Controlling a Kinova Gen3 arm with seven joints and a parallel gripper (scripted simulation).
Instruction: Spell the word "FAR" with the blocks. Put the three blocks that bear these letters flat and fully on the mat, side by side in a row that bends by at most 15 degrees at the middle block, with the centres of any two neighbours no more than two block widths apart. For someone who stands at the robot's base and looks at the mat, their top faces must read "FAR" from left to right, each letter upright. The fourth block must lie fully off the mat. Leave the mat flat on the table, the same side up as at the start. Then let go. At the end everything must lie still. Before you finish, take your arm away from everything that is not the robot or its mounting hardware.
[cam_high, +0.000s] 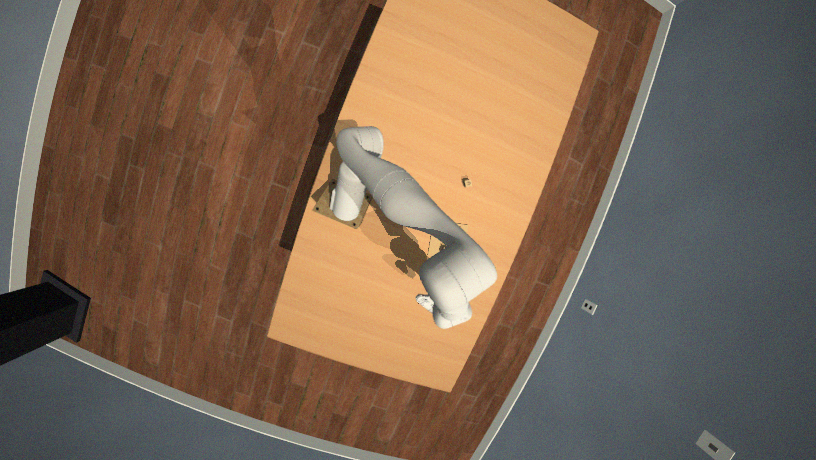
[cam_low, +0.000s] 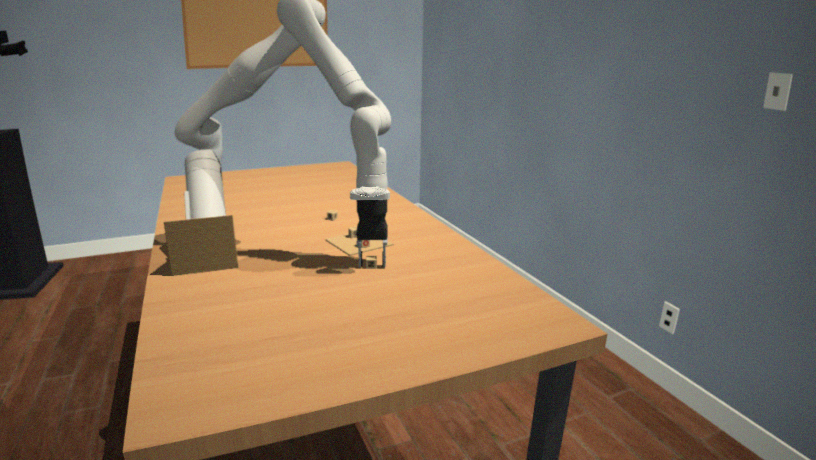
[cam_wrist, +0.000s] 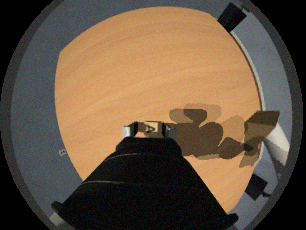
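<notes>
Right now the tan mat is 10 mm behind my hand, 170 mm to the left of it and 20 mm below it.
</notes>
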